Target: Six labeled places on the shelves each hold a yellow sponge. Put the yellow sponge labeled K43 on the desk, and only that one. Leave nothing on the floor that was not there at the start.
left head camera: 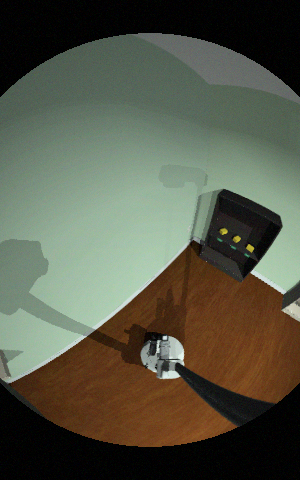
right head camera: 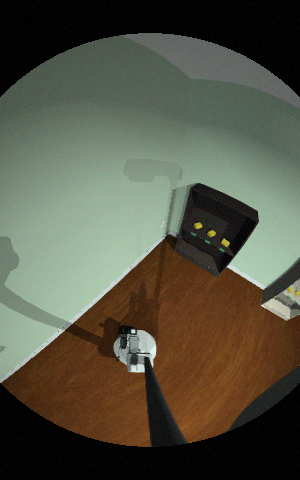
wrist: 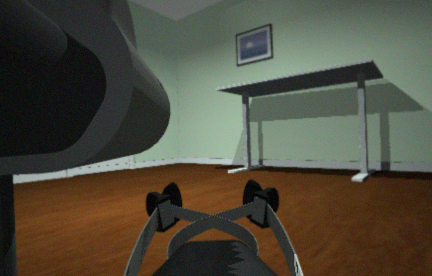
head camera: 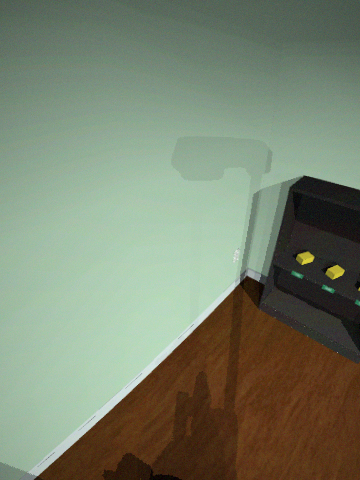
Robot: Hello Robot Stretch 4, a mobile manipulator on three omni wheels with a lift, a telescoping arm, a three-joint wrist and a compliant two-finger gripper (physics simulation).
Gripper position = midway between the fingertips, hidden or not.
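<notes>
Gripper [wrist: 212,196]. Framed picture [wrist: 255,45]. Dark shelf unit [head camera: 313,221], also visible [left head camera: 251,221] and [right head camera: 216,210].
</notes>
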